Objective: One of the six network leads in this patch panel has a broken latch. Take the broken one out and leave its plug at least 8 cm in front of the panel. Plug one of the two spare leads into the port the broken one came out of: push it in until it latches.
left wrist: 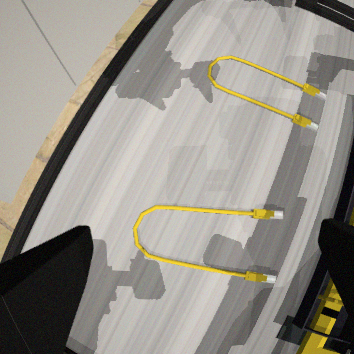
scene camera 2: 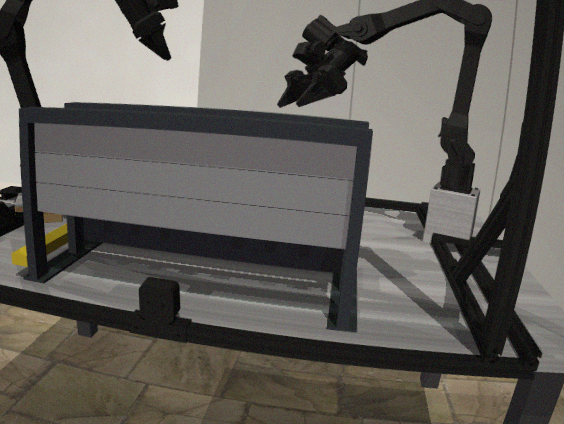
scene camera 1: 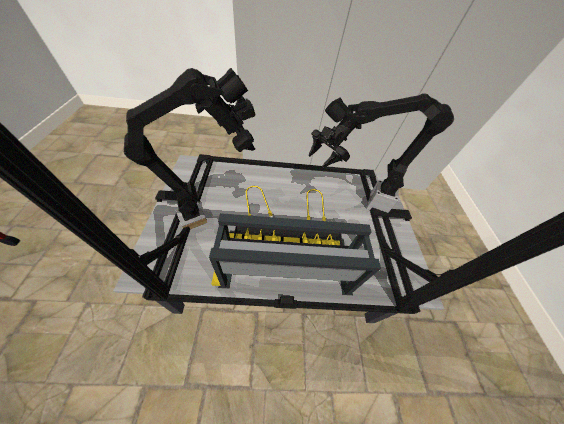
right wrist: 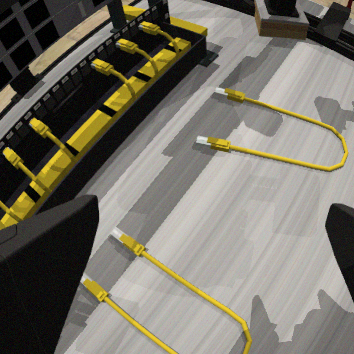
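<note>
The patch panel stands in a dark stand. Leads such as one yellow plug sit along it; a sixth is partly cut off in the right wrist view. Which latch is broken cannot be told. One U-shaped spare lead lies on the table at the left, the other spare lead at the right; their clear-tipped plugs point at the panel. My left gripper and my right gripper are open, empty and high above the table.
The stand's top beam stands high over the table. A yellow strip on a black ledge runs under the plugged cables. A yellow bar lies by the stand's left foot. A black block sits on the table's edge.
</note>
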